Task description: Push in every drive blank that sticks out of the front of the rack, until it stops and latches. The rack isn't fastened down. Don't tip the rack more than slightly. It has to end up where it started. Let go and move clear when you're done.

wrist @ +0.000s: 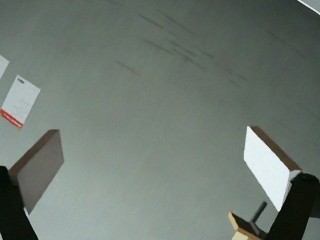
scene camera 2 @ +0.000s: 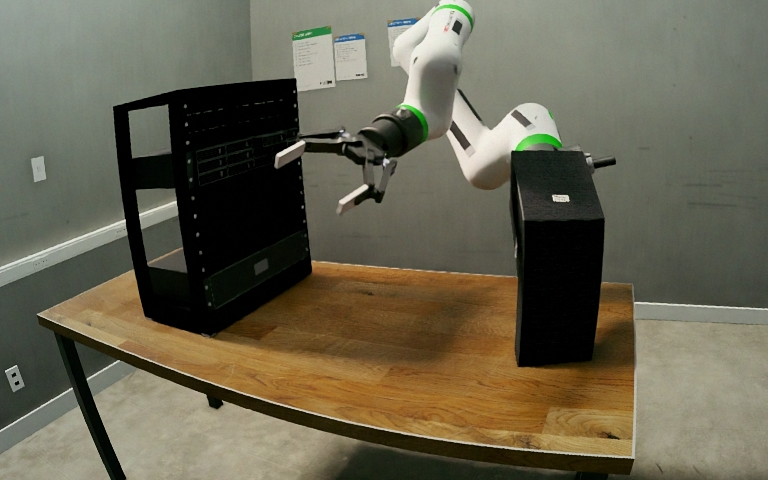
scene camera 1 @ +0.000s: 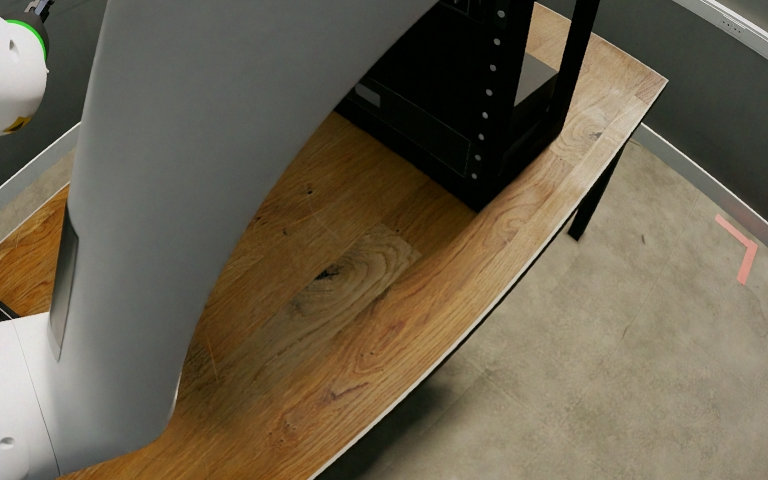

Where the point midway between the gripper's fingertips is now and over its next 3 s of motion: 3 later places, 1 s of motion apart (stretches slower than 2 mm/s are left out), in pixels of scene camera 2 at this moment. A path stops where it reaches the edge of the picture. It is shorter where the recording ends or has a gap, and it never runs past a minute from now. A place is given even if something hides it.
My gripper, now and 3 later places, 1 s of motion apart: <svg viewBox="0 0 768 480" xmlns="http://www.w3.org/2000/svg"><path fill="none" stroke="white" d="M306 184L284 165L289 153L308 148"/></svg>
